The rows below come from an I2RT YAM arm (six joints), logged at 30 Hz.
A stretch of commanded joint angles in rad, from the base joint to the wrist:
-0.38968, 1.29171, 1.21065, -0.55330, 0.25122, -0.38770
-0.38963, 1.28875, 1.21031, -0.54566, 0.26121, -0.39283
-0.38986, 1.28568, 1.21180, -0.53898, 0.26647, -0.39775
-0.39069, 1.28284, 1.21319, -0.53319, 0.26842, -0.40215
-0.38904, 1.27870, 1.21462, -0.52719, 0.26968, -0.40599
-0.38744, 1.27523, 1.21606, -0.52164, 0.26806, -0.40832
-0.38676, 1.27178, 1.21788, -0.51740, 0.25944, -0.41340
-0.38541, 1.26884, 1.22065, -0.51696, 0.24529, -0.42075
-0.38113, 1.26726, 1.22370, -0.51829, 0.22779, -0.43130
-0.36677, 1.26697, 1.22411, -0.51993, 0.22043, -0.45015
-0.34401, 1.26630, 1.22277, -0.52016, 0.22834, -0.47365
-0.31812, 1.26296, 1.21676, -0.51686, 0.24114, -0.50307
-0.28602, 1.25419, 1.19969, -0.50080, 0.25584, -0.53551
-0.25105, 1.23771, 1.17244, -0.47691, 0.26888, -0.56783
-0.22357, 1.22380, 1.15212, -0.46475, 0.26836, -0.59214
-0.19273, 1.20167, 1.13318, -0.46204, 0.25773, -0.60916
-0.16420, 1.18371, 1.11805, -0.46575, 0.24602, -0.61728
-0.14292, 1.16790, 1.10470, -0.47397, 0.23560, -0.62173
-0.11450, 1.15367, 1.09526, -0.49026, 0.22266, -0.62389
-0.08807, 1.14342, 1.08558, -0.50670, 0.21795, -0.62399
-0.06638, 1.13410, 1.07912, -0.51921, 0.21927, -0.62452
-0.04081, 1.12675, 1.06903, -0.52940, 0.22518, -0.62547
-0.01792, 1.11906, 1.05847, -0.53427, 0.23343, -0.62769
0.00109, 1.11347, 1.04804, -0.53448, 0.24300, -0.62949
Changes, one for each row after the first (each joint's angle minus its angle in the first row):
0.00005, -0.00296, -0.00034, 0.00764, 0.00999, -0.00513
-0.00018, -0.00603, 0.00115, 0.01432, 0.01525, -0.01005
-0.00101, -0.00887, 0.00254, 0.02011, 0.01720, -0.01445
0.00064, -0.01301, 0.00397, 0.02611, 0.01846, -0.01829
0.00224, -0.01648, 0.00541, 0.03166, 0.01684, -0.02062
0.00292, -0.01993, 0.00723, 0.03590, 0.00822, -0.02570
0.00427, -0.02287, 0.01000, 0.03634, -0.00593, -0.03305
0.00855, -0.02445, 0.01305, 0.03501, -0.02343, -0.04360
0.02291, -0.02474, 0.01346, 0.03337, -0.03079, -0.06245
0.04567, -0.02541, 0.01212, 0.03314, -0.02288, -0.08595
0.07156, -0.02875, 0.00611, 0.03644, -0.01008, -0.11537
0.10366, -0.03752, -0.01096, 0.05250, 0.00462, -0.14781
0.13863, -0.05400, -0.03821, 0.07639, 0.01766, -0.18013
0.16611, -0.06791, -0.05853, 0.08855, 0.01714, -0.20444
0.19695, -0.09004, -0.07747, 0.09126, 0.00651, -0.22146
0.22548, -0.10800, -0.09260, 0.08755, -0.00520, -0.22958
0.24676, -0.12381, -0.10595, 0.07933, -0.01562, -0.23403
0.27518, -0.13804, -0.11539, 0.06304, -0.02856, -0.23619
0.30161, -0.14829, -0.12507, 0.04660, -0.03327, -0.23629
0.32330, -0.15761, -0.13153, 0.03409, -0.03195, -0.23682
0.34887, -0.16496, -0.14162, 0.02390, -0.02604, -0.23777
0.37176, -0.17265, -0.15218, 0.01903, -0.01779, -0.23999
0.39077, -0.17824, -0.16261, 0.01882, -0.00822, -0.24179

